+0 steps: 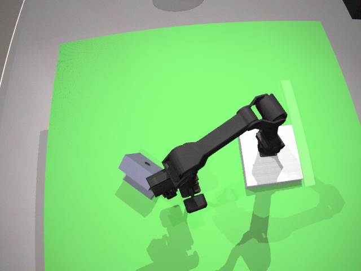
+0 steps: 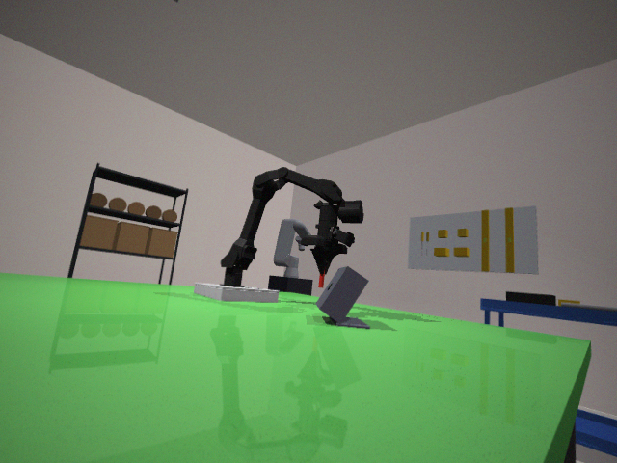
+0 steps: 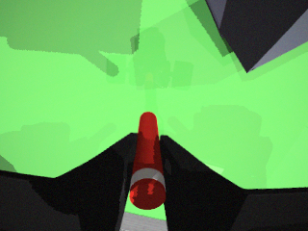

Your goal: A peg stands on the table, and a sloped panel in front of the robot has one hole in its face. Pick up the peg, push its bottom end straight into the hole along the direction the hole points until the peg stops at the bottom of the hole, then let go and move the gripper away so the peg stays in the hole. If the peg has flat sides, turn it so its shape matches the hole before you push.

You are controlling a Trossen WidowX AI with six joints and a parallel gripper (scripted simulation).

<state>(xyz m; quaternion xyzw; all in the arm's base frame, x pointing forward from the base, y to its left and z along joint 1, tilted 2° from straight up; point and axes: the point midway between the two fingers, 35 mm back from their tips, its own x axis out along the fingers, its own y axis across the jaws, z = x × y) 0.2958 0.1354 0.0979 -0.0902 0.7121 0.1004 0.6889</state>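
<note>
My gripper tip is now 150 mm short of the grey sloped panel, 80 mm to the left of it and 40 mm above it. From my gripper tip the other things lie so: round red peg (20 mm above).
</note>
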